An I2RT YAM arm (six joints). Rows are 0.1 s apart.
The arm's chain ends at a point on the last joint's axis. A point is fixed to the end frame.
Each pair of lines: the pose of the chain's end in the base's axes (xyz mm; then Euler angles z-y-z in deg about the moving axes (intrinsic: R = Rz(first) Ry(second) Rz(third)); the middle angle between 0 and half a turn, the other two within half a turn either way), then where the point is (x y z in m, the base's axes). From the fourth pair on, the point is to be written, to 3 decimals.
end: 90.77 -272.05 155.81 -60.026 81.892 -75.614
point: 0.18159 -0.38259 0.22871
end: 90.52 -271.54 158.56 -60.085 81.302 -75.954
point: 0.18113 -0.38138 0.23277
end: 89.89 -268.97 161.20 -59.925 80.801 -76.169
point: 0.18065 -0.37790 0.23655
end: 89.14 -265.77 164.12 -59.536 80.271 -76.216
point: 0.180 -0.373 0.241
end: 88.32 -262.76 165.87 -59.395 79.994 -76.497
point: 0.180 -0.370 0.243
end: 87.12 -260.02 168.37 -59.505 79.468 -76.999
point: 0.178 -0.366 0.247
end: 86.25 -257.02 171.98 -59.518 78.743 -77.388
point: 0.177 -0.362 0.252
